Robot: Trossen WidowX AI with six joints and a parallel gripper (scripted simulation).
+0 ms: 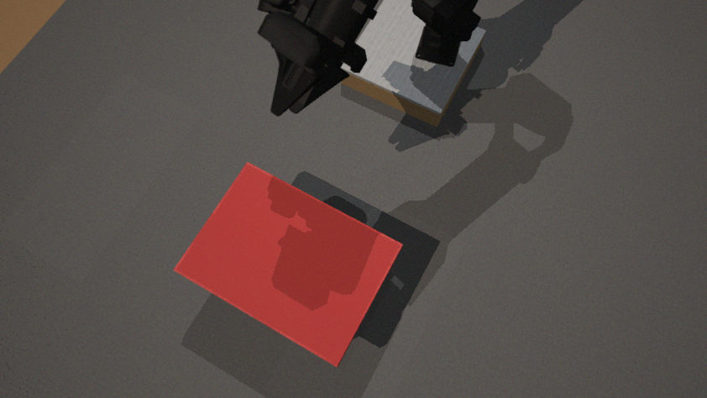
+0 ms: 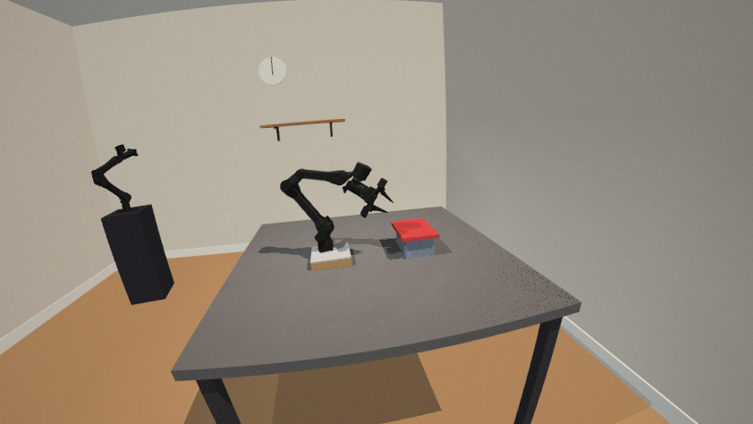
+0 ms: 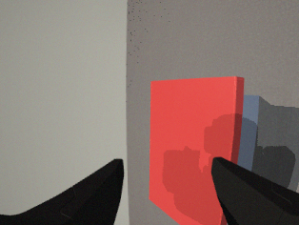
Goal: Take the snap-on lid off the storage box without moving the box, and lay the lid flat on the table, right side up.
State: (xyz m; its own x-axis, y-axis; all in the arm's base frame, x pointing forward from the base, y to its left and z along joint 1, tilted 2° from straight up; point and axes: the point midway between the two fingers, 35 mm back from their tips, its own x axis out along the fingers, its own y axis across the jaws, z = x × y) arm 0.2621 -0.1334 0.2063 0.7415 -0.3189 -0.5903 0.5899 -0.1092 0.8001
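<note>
Right now the red lid is 13 cm below my gripper tip, 13 cm ahead of it and 3 cm to the left of it. Round my gripper tip: grey-blue storage box: 19 cm below, 13 cm ahead, 3 cm to the left.
</note>
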